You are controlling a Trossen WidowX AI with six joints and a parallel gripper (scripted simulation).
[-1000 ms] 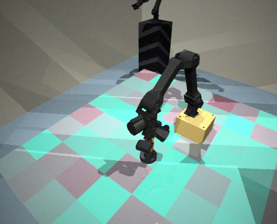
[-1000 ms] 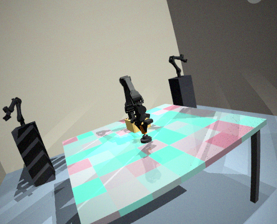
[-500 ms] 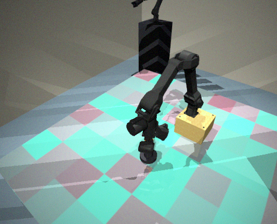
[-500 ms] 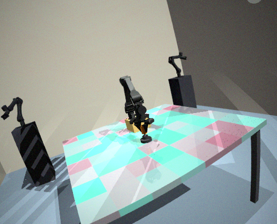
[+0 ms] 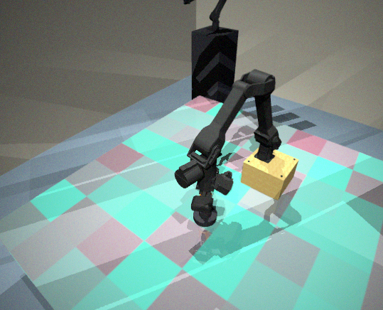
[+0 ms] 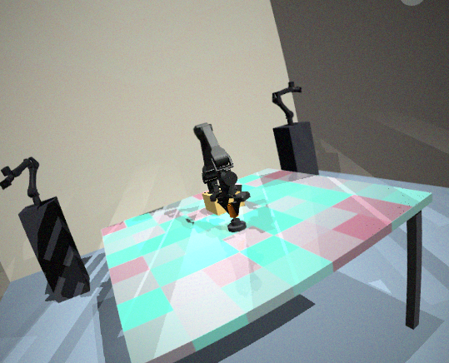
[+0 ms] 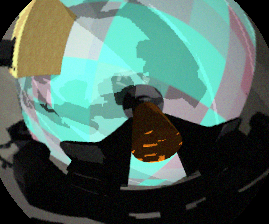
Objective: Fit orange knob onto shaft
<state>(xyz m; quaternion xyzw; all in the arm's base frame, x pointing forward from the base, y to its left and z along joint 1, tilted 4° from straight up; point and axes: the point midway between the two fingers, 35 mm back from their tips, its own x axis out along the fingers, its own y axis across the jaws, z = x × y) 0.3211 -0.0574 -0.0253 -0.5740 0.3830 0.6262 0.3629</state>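
Now: the orange knob 3 cm above my gripper tip. Also, from my gripper tip: dark round pedestal (4 cm below).
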